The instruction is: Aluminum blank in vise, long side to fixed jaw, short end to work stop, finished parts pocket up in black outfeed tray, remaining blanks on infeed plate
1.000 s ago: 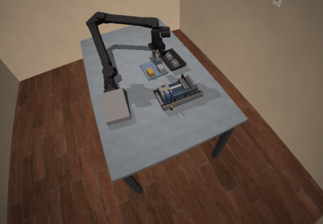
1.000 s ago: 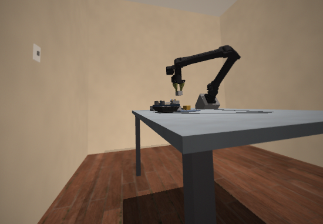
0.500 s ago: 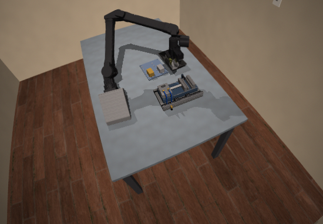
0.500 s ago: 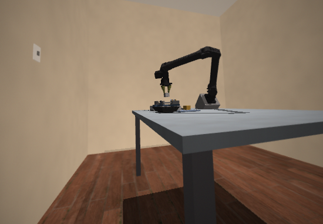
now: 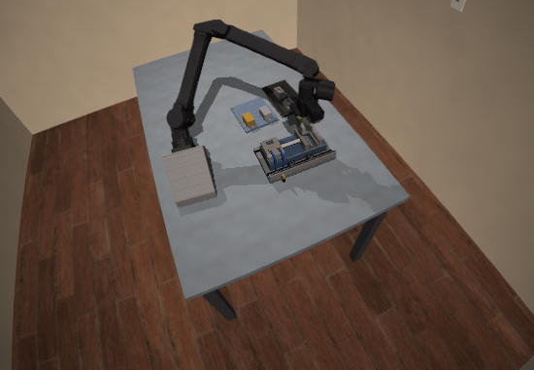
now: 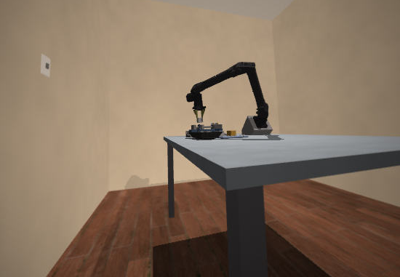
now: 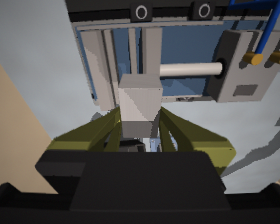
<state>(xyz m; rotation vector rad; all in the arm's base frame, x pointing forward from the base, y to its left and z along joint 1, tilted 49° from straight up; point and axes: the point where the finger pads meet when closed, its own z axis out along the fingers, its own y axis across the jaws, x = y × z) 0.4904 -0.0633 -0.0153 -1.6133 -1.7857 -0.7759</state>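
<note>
Now: hand 50 mm past the blue vise base, 30 mm to the left of it and 110 mm above it. From my hand the other things lie so: yellow brass blank (190 mm behind, 220 mm to the left, 120 mm below).
</note>
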